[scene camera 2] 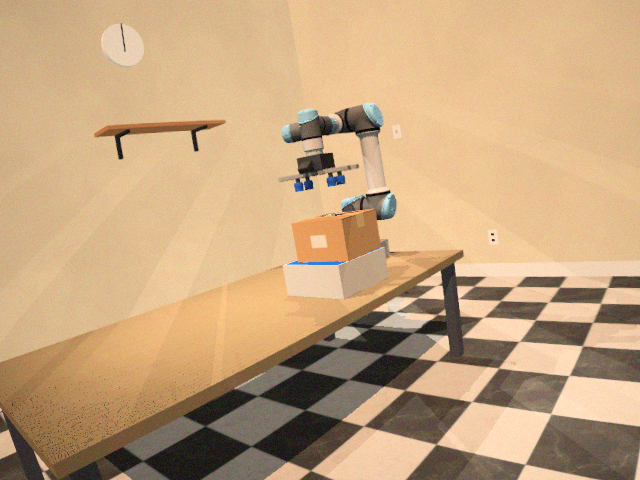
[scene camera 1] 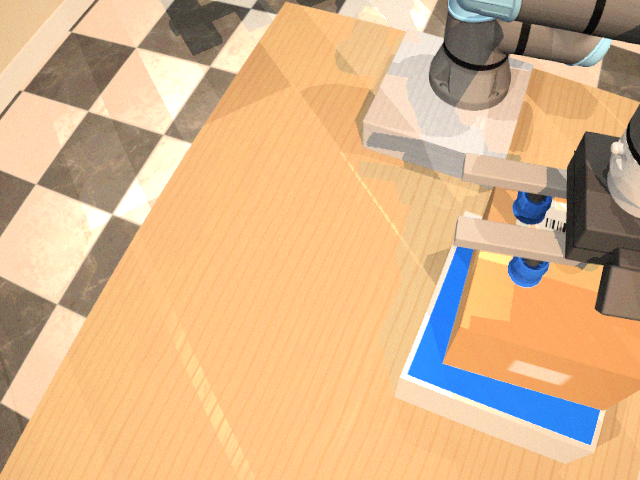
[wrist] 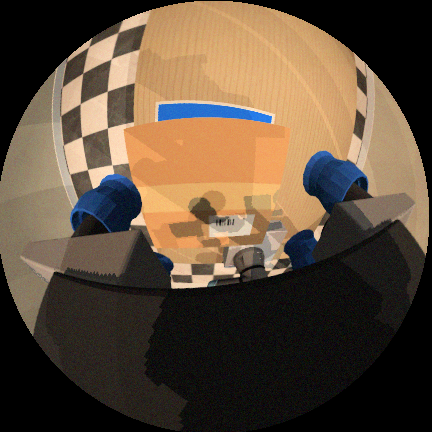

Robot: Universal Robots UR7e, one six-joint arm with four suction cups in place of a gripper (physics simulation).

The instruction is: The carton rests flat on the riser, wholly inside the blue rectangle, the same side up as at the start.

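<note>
The orange-brown carton (scene camera 1: 547, 310) (scene camera 2: 336, 246) (wrist: 210, 155) sits flat and level on the white riser (scene camera 1: 491, 419) (scene camera 2: 315, 281), its barcode label facing up. The blue rectangle (scene camera 1: 506, 395) (scene camera 2: 315, 263) (wrist: 200, 112) shows as a strip along the carton's front and left sides in scene camera 1. The carton's front right bottom corner lies very close to the riser's rim; whether it is inside the blue there I cannot tell. The blue's far edge is hidden. My suction gripper (scene camera 1: 528, 240) (scene camera 2: 320, 182) (wrist: 225, 222) is open and hangs above the carton, its cups apart from the top.
The riser stands on a long wooden table (scene camera 1: 258, 258) (scene camera 2: 170, 330). The arm's base stands on a grey block (scene camera 1: 413, 103) behind the riser. A wall shelf (scene camera 2: 160, 127) and a clock (scene camera 2: 122, 44) are at the left in scene camera 2.
</note>
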